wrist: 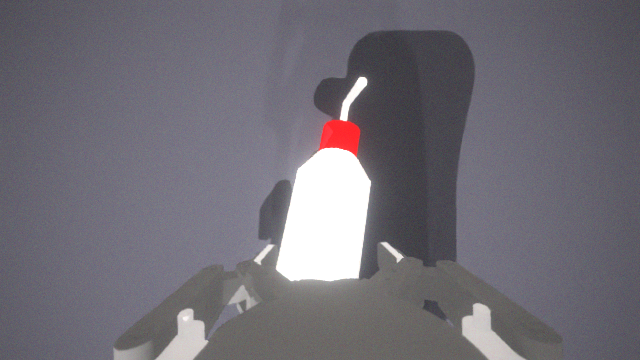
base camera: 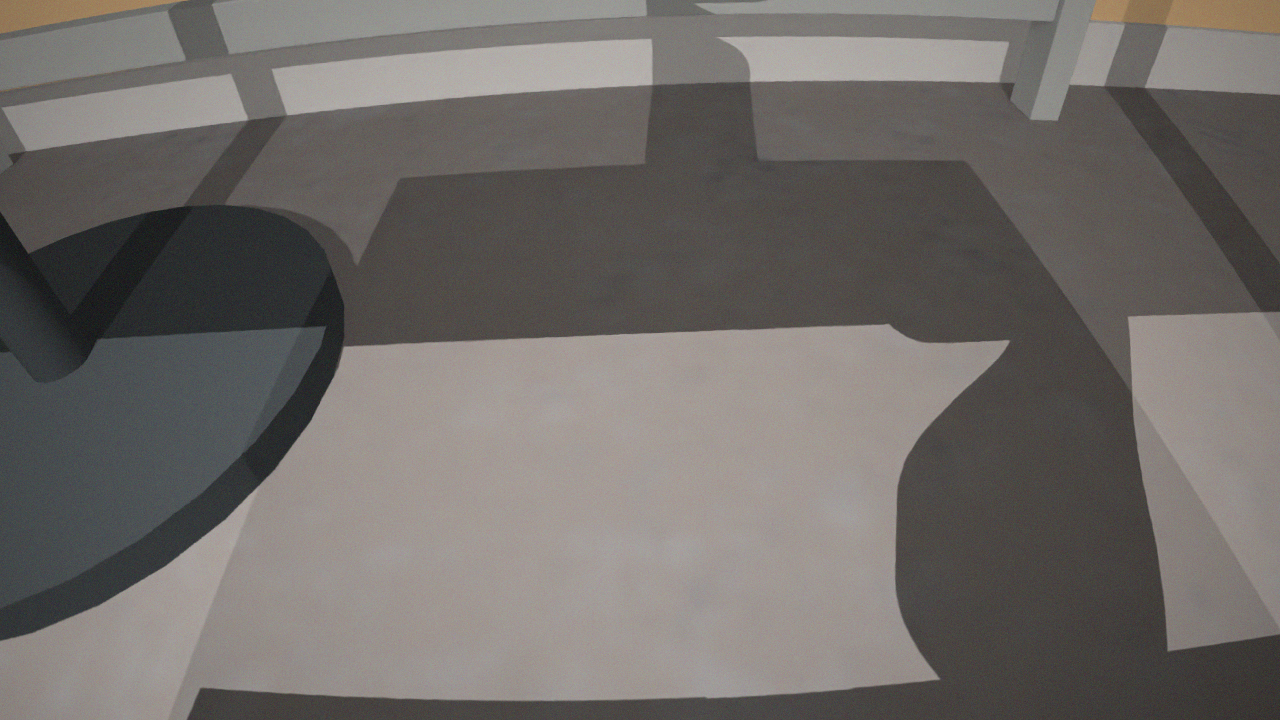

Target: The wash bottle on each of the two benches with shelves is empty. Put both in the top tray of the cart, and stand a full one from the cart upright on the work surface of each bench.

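Frame: origin at the arm's base, x ahead, y left, z up, level; metres.
Seen in the pictures: gripper, fingertip midpoint: (wrist: pixel 327 255).
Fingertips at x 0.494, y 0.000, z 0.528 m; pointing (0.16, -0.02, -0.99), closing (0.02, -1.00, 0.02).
Observation:
A point is followed by its place in that frame.
A white wash bottle (wrist: pixel 327 215) {y 0.001, x 0.527, z 0.577 m} with a red cap and a bent white spout lies on its side on a dark grey surface (wrist: pixel 125 125) {y 0.222, x 0.625, z 0.517 m} in the wrist view. Its spout points to the top of the view, and its base reaches down between the fingers. My gripper (wrist: pixel 327 255) {y 0.000, x 0.494, z 0.528 m} is open, with one finger on each side of the bottle's lower end and a gap on both sides. The gripper's body hides the bottle's very bottom end. The cart, its top tray and the other bottles do not show in these views.
In the base camera view a round dark stool or table base (base camera: pixel 161 447) {y 0.319, x 0.374, z -0.367 m} with a post stands on the floor at the left. A pale grey bench leg (base camera: pixel 1051 71) {y -0.496, x 0.878, z -0.332 m} stands at the upper right, and a pale rail (base camera: pixel 429 31) {y 0.255, x 0.988, z -0.307 m} runs along the top by the wall.

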